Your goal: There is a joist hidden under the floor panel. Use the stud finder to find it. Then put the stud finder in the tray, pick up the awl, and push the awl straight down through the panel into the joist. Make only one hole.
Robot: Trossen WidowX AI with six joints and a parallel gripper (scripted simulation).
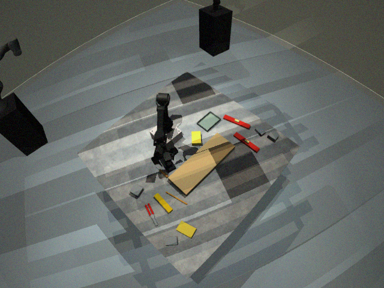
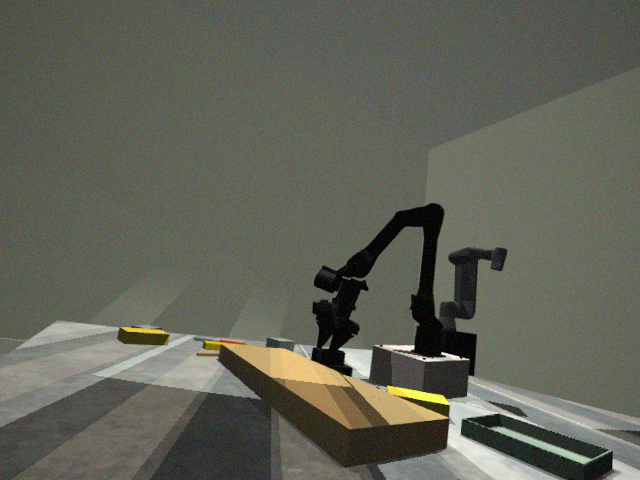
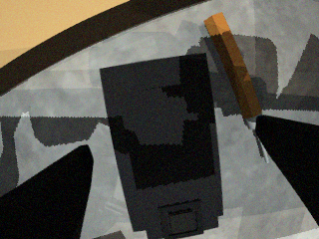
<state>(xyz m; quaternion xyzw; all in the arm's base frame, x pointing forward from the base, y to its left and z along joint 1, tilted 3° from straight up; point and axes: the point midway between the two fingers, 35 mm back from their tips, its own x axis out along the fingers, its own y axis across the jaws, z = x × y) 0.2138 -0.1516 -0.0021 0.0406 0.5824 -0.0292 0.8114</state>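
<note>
Right now the stud finder is 30 mm behind my gripper tip, 10 mm to the left of it and 10 mm below it. Round my gripper tip: pencil 230 mm ahead, 100 mm to the right, 50 mm below; awl 70 mm to the right, 40 mm below; yellow bar 210 mm ahead, 190 mm to the right, 40 mm below.
</note>
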